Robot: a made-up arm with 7 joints. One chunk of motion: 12 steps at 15 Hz.
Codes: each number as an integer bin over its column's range. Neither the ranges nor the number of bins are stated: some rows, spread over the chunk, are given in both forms.
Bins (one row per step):
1: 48 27 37 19 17 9
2: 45 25 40 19 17 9
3: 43 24 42 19 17 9
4: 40 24 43 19 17 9
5: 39 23 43 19 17 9
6: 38 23 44 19 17 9
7: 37 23 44 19 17 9
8: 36 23 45 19 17 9
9: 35 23 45 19 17 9
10: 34 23 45 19 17 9
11: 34 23 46 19 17 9
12: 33 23 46 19 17 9
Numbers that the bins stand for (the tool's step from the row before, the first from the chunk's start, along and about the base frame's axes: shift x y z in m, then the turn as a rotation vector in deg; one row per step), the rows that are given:
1: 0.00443 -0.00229 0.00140 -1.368 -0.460 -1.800
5: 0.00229 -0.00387 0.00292 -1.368 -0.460 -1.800
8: 0.00157 -0.00387 0.00343 -1.368 -0.460 -1.800
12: 0.00086 -0.00387 0.00368 -1.368 -0.460 -1.800
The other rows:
2: 0.00371 -0.00308 0.00216 -1.368 -0.460 -1.800
3: 0.00324 -0.00348 0.00267 -1.368 -0.460 -1.800
4: 0.00252 -0.00348 0.00292 -1.368 -0.460 -1.800
6: 0.00205 -0.00387 0.00317 -1.368 -0.460 -1.800
7: 0.00181 -0.00387 0.00317 -1.368 -0.460 -1.800
9: 0.00133 -0.00387 0.00343 -1.368 -0.460 -1.800
10: 0.00110 -0.00387 0.00343 -1.368 -0.460 -1.800
11: 0.00110 -0.00387 0.00368 -1.368 -0.460 -1.800

